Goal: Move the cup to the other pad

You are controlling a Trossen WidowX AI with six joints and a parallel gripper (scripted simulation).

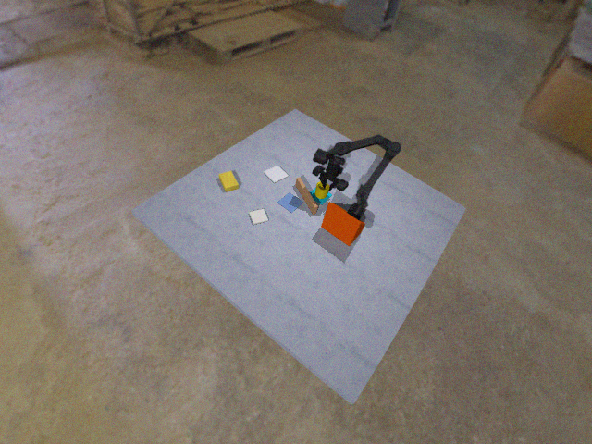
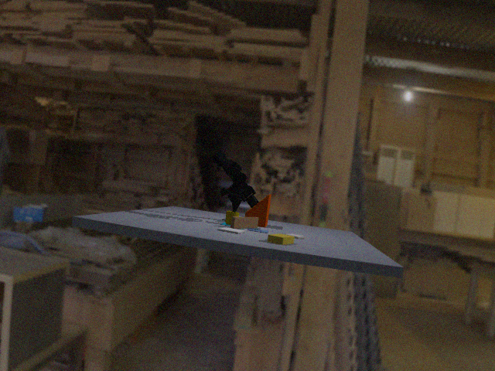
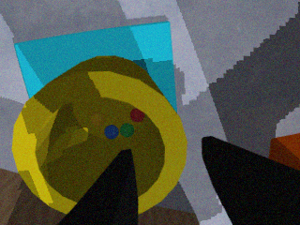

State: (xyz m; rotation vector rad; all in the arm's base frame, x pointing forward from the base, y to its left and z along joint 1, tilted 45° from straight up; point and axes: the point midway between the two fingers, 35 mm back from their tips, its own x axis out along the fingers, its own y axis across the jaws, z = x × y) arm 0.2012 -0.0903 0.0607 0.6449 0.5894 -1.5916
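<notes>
My gripper tip is now 3 cm above the yellow cup, 2 cm short of it and 1 cm to the left of it. Round my gripper tip: cyan block (8 cm below, 3 cm ahead); brown wooden block (8 cm ahead, 7 cm to the left, 5 cm below); blue marble (5 cm below, 3 cm ahead, 1 cm to the left).
</notes>
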